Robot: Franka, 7 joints.
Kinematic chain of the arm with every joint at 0, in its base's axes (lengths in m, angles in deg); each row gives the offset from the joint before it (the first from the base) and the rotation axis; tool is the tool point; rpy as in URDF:
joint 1: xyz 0 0 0.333 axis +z
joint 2: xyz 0 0 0 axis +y
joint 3: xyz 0 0 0.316 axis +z
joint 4: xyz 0.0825 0 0 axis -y
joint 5: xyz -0.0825 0 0.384 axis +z
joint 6: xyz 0 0 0 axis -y
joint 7: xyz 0.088 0 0 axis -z
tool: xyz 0 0 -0.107 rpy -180 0 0
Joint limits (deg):
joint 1: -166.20..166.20
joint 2: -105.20..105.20
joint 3: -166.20..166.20
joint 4: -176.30..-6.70
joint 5: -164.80..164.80
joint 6: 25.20..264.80
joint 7: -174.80..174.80
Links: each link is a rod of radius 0.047 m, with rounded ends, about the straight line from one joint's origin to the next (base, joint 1, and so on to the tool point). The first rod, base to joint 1, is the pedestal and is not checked.
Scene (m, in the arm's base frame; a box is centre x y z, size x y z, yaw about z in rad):
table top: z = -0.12
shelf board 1: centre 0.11 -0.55 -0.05 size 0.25 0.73 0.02 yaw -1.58
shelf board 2: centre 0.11 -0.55 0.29 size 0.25 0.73 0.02 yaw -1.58
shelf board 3: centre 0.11 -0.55 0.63 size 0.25 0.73 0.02 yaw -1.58
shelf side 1: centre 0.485 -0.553 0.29 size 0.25 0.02 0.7 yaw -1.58
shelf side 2: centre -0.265 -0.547 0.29 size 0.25 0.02 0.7 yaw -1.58
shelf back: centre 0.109 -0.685 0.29 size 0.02 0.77 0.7 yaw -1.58
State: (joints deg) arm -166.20 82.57 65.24 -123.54 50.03 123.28 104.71
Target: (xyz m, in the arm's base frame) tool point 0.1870 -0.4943 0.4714
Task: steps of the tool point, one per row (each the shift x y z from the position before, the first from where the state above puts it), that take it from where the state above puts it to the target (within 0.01 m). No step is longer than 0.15 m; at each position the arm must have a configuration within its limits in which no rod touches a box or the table.
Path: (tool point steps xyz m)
1: 0.0785 0.1197 -0.0331
2: 0.0543 0.1258 0.0116
3: 0.0262 0.1134 0.0533
4: 0.0070 -0.0424 0.0389
5: 0.0053 -0.0343 0.0513
6: 0.0026 -0.0228 0.0617
7: -0.0009 -0.0084 0.0692
8: -0.0051 0.0080 0.0729
9: 0.0068 -0.0820 0.0002
10: -0.0006 -0.0794 -0.0010
11: -0.0084 -0.0751 0.0008

